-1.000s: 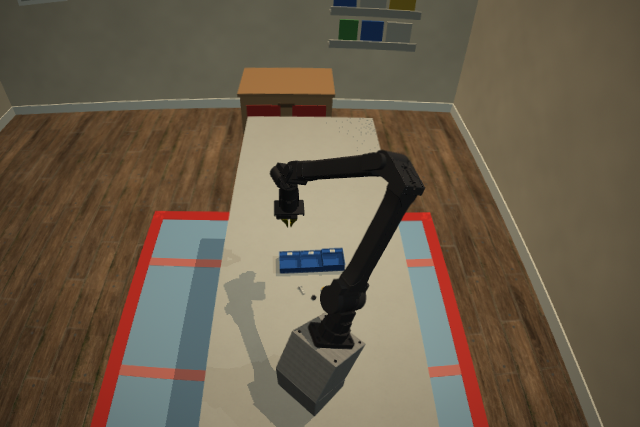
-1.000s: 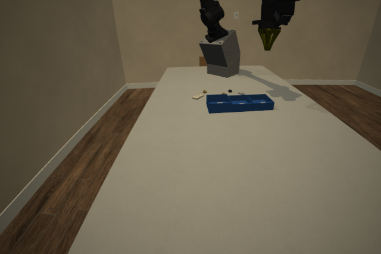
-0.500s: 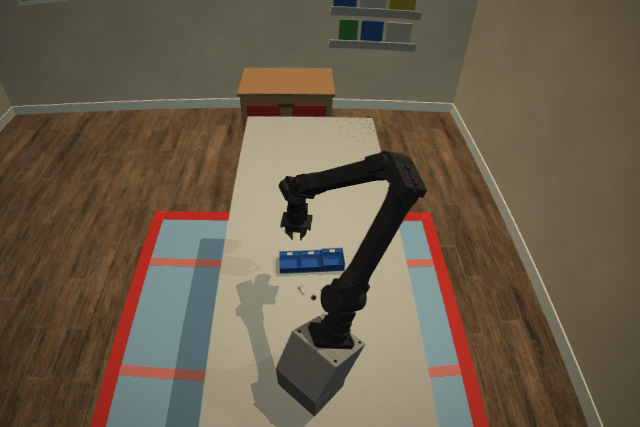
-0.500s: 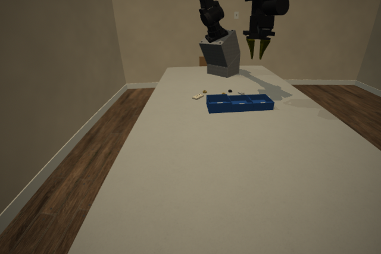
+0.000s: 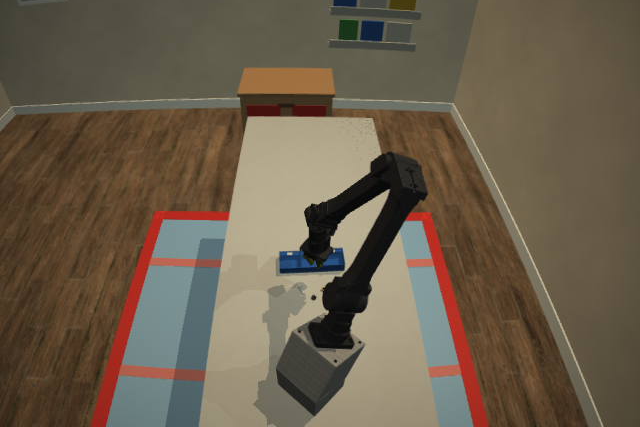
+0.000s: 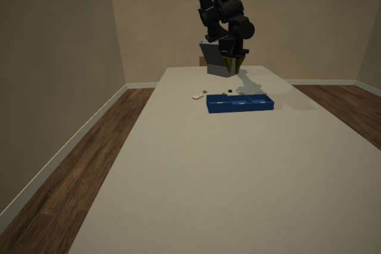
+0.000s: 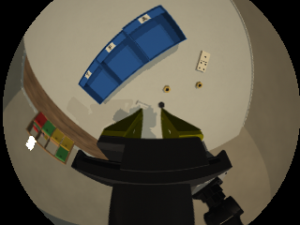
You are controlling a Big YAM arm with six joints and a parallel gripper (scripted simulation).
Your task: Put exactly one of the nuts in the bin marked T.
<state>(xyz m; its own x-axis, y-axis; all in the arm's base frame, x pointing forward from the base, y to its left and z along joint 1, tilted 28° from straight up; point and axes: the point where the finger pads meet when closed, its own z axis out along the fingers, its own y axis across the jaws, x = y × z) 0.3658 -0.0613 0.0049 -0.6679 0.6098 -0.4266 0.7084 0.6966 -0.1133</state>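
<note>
Now: hand 6 cm past the black nut, 2 cm to the right of it and 11 cm above it. From my hand the other things lie so: small grey screw (2 cm behind, 6 cm to the left, 11 cm below); blue bin unit (9 cm ahead, 1 cm to the right, 10 cm below); white domino (5 cm behind, 14 cm to the right, 11 cm below).
</note>
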